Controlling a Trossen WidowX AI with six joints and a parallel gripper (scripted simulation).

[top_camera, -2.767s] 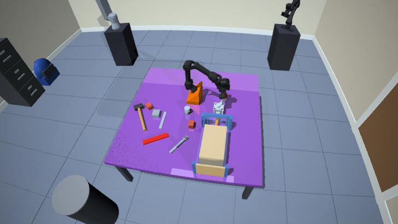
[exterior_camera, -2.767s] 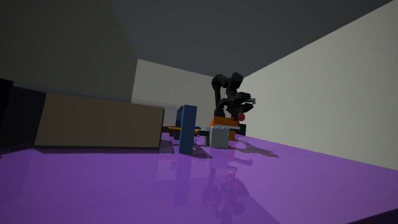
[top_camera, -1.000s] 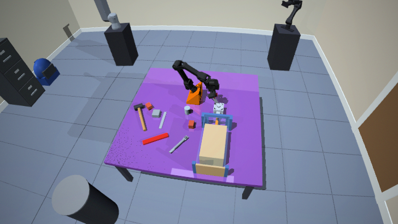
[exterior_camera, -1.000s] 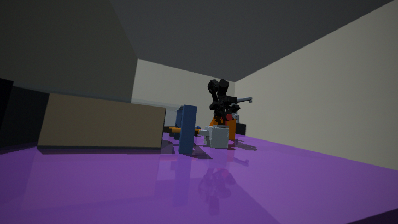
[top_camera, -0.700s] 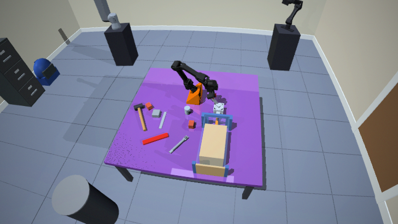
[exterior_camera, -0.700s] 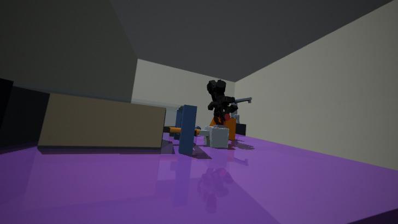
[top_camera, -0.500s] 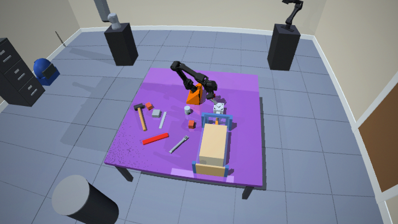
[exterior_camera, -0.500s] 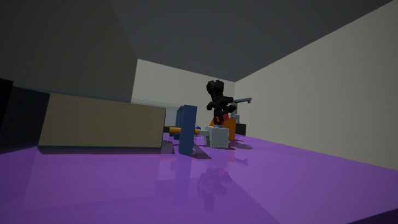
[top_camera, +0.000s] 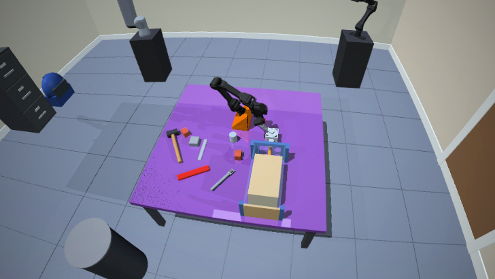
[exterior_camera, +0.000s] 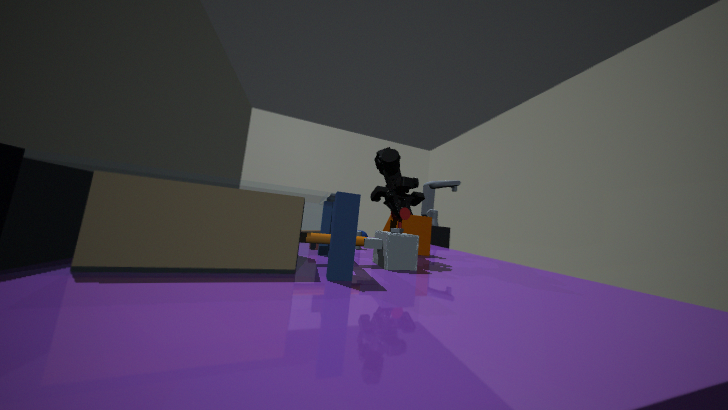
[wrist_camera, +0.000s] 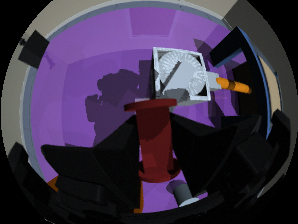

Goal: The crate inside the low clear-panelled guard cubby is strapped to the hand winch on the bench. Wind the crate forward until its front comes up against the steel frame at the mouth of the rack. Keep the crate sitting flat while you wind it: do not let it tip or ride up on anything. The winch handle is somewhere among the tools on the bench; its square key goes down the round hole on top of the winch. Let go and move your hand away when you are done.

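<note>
Now: the grey winch 10 cm below my gripper tip, 6 cm to the left of it and 4 cm ahead of it. Round my gripper tip: grey bar 45 cm to the right, 18 cm ahead, 13 cm below; then winch handle 3 cm below, 2 cm ahead, 1 cm to the left; then red knob 2 cm to the right.
</note>
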